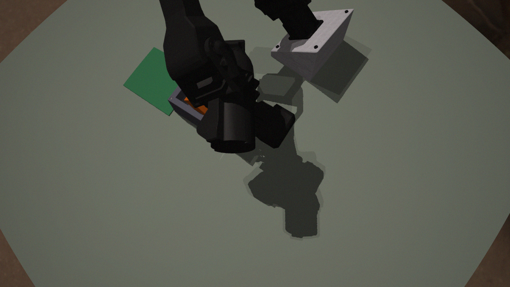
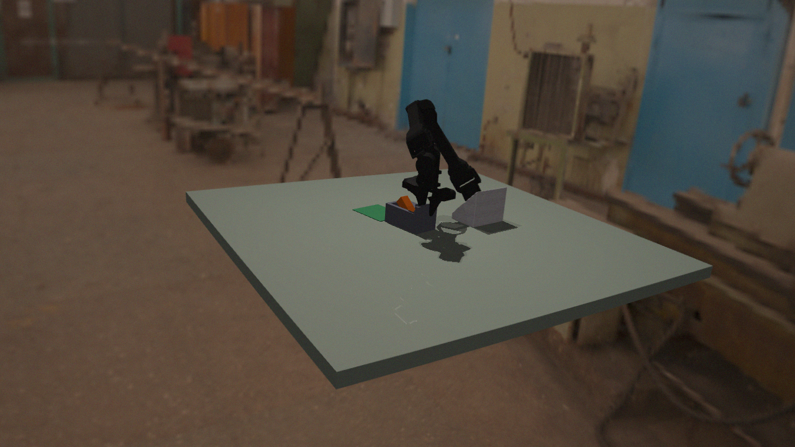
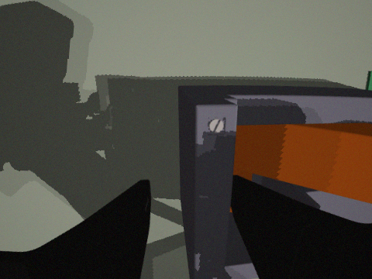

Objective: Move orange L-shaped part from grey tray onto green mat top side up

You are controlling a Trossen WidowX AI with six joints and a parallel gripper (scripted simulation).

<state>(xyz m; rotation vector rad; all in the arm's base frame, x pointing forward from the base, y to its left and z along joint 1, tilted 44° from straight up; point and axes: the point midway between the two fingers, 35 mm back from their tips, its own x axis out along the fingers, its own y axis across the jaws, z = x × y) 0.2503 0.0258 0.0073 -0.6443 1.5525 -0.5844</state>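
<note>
Now: gripper tip 5 cm to the left of the orange L-shaped part and 2 cm above it. Also, from my gripper tip: green mat: 23 cm to the right, 7 cm below, 1 cm ahead.
</note>
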